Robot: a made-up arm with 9 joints. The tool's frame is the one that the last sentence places. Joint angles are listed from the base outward.
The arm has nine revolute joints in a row. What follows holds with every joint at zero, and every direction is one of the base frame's. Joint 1 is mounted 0.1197 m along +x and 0.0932 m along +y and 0.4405 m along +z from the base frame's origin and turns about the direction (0.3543, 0.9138, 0.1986). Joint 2 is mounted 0.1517 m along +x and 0.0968 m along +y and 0.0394 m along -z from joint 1 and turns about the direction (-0.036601, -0.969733, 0.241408). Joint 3 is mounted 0.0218 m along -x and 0.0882 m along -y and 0.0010 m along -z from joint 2 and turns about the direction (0.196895, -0.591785, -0.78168). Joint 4 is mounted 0.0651 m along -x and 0.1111 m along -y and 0.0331 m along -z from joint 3 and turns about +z. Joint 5 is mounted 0.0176 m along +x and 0.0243 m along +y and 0.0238 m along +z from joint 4 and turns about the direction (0.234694, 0.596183, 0.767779). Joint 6 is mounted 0.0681 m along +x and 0.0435 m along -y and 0.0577 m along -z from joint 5 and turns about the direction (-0.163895, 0.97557, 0.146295). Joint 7 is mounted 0.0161 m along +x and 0.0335 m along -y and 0.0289 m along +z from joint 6 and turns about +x. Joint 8 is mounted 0.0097 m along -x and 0.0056 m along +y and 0.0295 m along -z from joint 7 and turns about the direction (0.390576, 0.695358, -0.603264). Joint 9 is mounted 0.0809 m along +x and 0.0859 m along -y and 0.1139 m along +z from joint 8 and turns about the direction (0.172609, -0.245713, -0.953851). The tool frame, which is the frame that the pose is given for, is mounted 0.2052 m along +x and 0.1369 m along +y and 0.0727 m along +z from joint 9; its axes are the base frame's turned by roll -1.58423, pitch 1.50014 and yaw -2.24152 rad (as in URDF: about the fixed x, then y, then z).
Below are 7 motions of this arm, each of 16 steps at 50 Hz.
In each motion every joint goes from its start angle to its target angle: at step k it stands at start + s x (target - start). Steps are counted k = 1, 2, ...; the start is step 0. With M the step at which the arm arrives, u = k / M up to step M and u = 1 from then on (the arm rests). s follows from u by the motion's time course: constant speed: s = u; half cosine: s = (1 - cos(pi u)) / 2; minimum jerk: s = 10 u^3 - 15 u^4 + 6 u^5.
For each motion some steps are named. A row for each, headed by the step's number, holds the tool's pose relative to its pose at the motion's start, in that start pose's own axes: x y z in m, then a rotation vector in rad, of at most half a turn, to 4 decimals.
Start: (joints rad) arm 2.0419 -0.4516 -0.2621 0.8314 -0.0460 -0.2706 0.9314 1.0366 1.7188
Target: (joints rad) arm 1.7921 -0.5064 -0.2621 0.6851 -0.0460 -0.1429 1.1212 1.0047 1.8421
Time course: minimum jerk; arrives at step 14
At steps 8, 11, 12, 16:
8: -0.0191 -0.0434 0.0532 0.1107 0.1121 0.0564
11: -0.0224 -0.0645 0.0768 0.1564 0.1722 0.0775
12: -0.0226 -0.0678 0.0804 0.1630 0.1818 0.0805
16: -0.0226 -0.0694 0.0821 0.1663 0.1867 0.0819

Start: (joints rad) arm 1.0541 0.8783 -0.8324 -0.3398 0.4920 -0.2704 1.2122 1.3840 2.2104
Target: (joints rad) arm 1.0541 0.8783 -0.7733 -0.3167 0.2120 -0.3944 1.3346 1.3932 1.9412
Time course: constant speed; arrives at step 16
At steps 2, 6, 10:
2: 0.0017 0.0018 -0.0162 -0.0739 0.0274 -0.0117
6: 0.0024 0.0011 -0.0498 -0.2232 0.0799 -0.0300
10: -0.0005 -0.0055 -0.0841 -0.3739 0.1288 -0.0417

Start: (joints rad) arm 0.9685 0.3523 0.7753 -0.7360 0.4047 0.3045 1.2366 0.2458 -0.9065
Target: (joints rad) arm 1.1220 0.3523 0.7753 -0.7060 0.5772 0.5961 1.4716 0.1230 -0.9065
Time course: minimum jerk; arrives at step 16
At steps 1, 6, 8, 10, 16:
1: 0.0000 -0.0002 0.0001 0.0006 0.0006 0.0005
6: 0.0070 -0.0260 0.0168 0.0794 0.0664 0.0583
8: 0.0143 -0.0491 0.0284 0.1493 0.1159 0.1058
10: 0.0228 -0.0735 0.0380 0.2237 0.1615 0.1527
16: 0.0349 -0.1051 0.0464 0.3206 0.2119 0.2082

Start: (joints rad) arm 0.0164 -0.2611 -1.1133 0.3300 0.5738 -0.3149 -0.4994 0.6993 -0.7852
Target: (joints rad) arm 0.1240 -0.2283 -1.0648 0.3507 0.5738 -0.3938 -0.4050 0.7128 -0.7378
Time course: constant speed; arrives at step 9
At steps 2, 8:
2: -0.0052 -0.0023 0.0020 -0.0100 -0.0119 0.0333
8: -0.0198 -0.0095 0.0077 -0.0433 -0.0445 0.1339

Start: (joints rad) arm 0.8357 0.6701 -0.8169 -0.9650 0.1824 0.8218 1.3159 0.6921 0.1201
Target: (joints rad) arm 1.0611 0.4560 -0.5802 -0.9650 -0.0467 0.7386 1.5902 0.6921 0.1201
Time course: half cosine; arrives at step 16
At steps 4, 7, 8, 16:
4: 0.0060 -0.0040 0.0241 -0.0202 0.0766 0.0358
7: 0.0163 -0.0144 0.0647 -0.0523 0.2045 0.1074
8: 0.0200 -0.0195 0.0796 -0.0635 0.2509 0.1376
16: 0.0375 -0.0550 0.1502 -0.1152 0.4634 0.3151

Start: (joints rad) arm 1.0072 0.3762 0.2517 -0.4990 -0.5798 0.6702 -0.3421 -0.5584 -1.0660
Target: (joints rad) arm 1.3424 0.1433 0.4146 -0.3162 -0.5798 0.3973 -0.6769 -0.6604 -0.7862
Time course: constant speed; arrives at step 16
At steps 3, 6, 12, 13, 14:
3: 0.0179 0.0230 0.0029 0.0006 0.0534 -0.0725
6: 0.0365 0.0453 0.0031 -0.0026 0.1007 -0.1480
12: 0.0751 0.0871 -0.0048 -0.0205 0.1760 -0.3064
13: 0.0815 0.0936 -0.0071 -0.0250 0.1860 -0.3335
14: 0.0880 0.1000 -0.0097 -0.0300 0.1952 -0.3608

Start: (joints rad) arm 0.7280 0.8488 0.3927 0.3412 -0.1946 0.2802 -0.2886 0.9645 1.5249
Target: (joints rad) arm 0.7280 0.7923 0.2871 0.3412 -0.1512 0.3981 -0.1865 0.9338 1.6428
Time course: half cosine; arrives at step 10
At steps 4, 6, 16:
4: 0.0032 0.0040 -0.0245 -0.0102 -0.0796 -0.0211
6: 0.0077 0.0066 -0.0457 -0.0180 -0.1517 -0.0384
16: 0.0142 0.0084 -0.0685 -0.0254 -0.2335 -0.0560

